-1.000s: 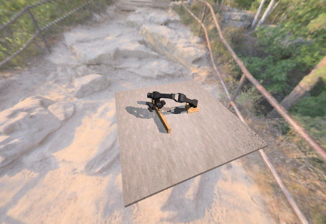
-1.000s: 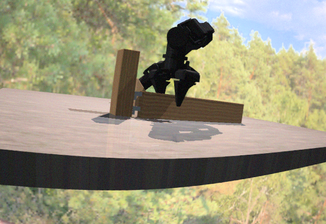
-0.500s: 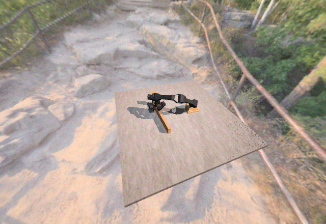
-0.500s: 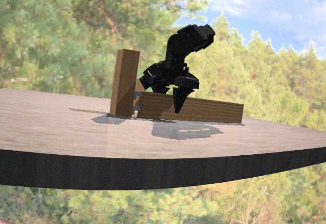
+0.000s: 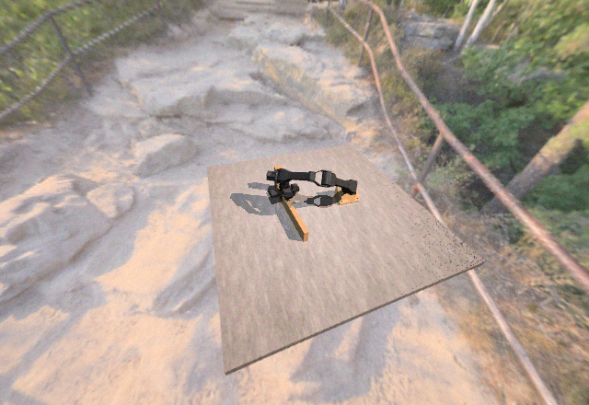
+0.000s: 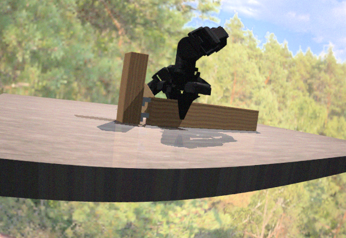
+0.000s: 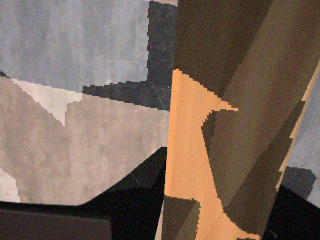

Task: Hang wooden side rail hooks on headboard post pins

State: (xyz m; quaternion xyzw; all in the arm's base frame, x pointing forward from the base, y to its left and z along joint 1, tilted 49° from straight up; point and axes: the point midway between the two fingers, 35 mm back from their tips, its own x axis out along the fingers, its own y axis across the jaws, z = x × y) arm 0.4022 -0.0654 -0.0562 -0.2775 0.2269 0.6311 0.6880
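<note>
The headboard post is 10 mm behind my gripper tip, 140 mm to the right of it and 60 mm above it.
</note>
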